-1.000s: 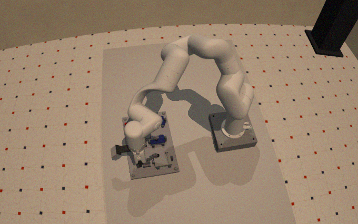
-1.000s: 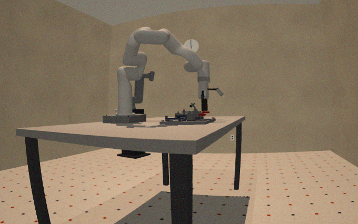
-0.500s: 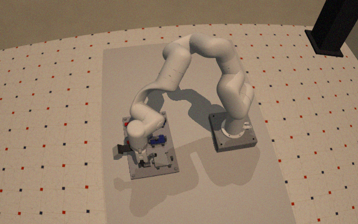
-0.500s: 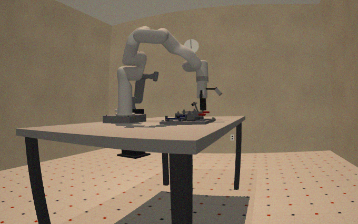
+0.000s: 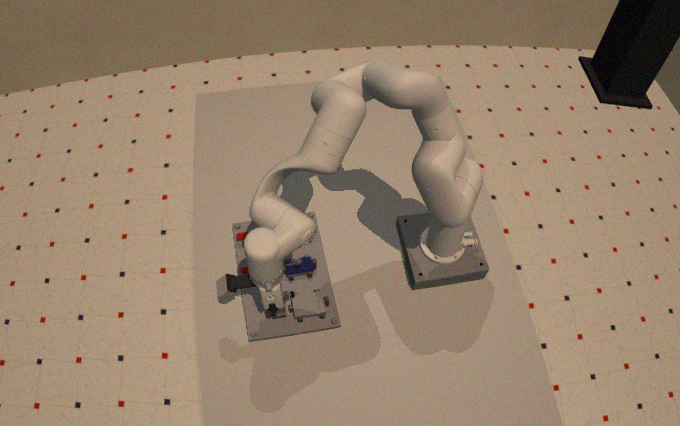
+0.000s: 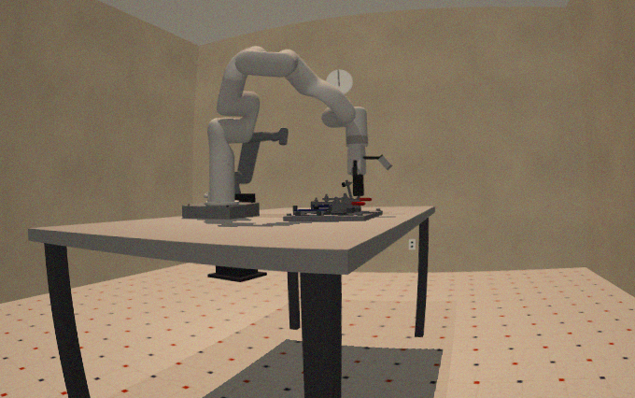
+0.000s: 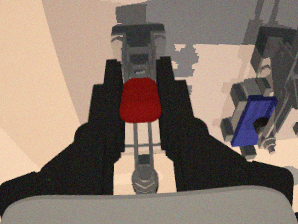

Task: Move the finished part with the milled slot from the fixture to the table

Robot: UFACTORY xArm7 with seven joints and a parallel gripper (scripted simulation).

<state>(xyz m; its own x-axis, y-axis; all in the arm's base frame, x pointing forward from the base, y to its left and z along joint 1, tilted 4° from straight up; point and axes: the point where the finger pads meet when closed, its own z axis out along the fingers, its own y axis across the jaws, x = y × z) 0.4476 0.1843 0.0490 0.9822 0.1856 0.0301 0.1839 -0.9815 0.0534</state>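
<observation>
Now: the grey finished part 10 cm behind my hand, 2 cm to the right of it and 6 cm below it. The rest, counted from my hand: grey fixture plate 2 cm behind, 12 cm to the right, 8 cm below.
</observation>
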